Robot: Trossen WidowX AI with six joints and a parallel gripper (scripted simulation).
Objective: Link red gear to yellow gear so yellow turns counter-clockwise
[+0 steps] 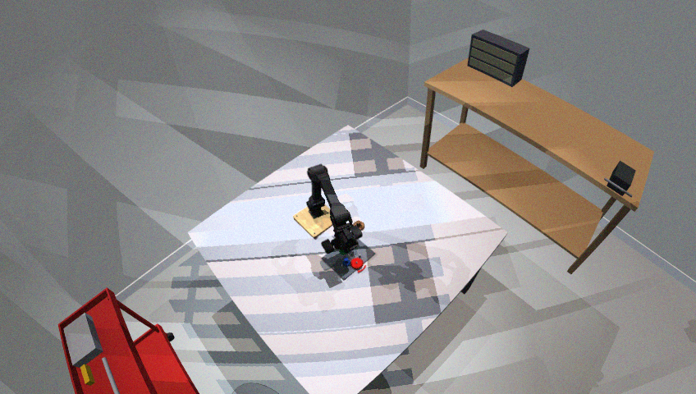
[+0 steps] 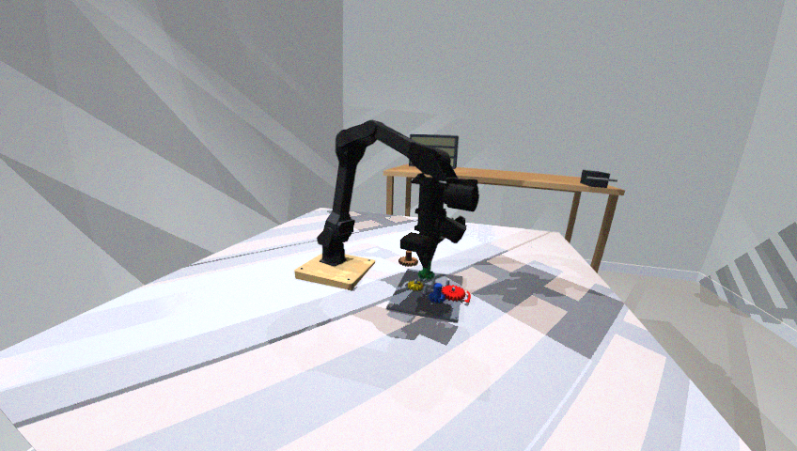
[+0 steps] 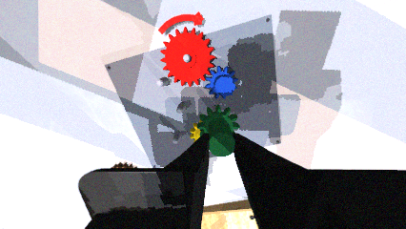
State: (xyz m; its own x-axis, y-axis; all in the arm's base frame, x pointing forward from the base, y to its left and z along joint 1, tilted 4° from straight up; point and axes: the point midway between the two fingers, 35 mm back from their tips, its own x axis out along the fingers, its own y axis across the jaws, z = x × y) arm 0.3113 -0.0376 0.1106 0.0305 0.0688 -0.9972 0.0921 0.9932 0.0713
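My gripper tip is 40 mm short of the blue gear, 10 mm to the left of it and 60 mm above it. Also, from my gripper tip: yellow gear (30 mm behind, 20 mm to the left, 70 mm below); green gear (10 mm below); red gear (70 mm ahead, 30 mm to the left, 70 mm below).
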